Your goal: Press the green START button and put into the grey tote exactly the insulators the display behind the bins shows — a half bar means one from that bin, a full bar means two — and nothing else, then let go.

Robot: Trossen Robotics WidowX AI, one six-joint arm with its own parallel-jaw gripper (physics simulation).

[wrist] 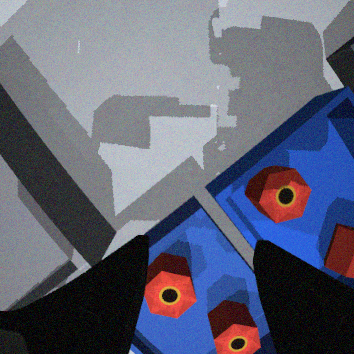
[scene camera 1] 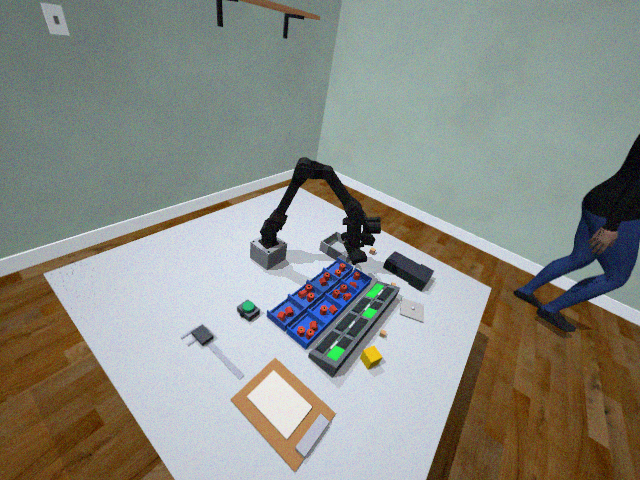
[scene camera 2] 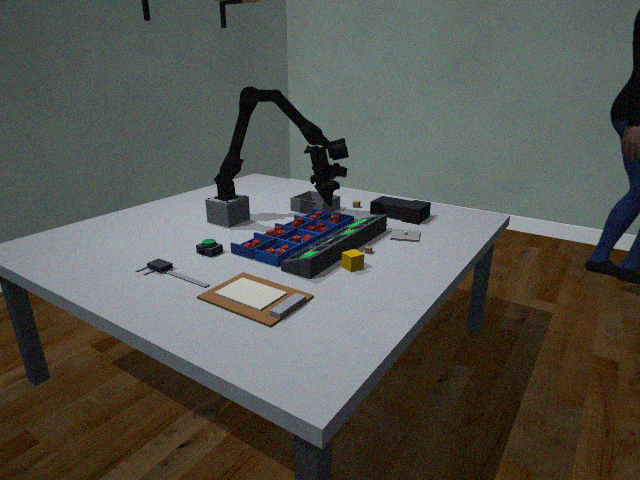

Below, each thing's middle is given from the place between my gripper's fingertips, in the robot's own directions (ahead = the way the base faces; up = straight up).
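There's the black box (scene camera 2: 415, 212) that I can see, and counting from my hand it's 3 cm below, 16 cm ahead and 22 cm to the left.
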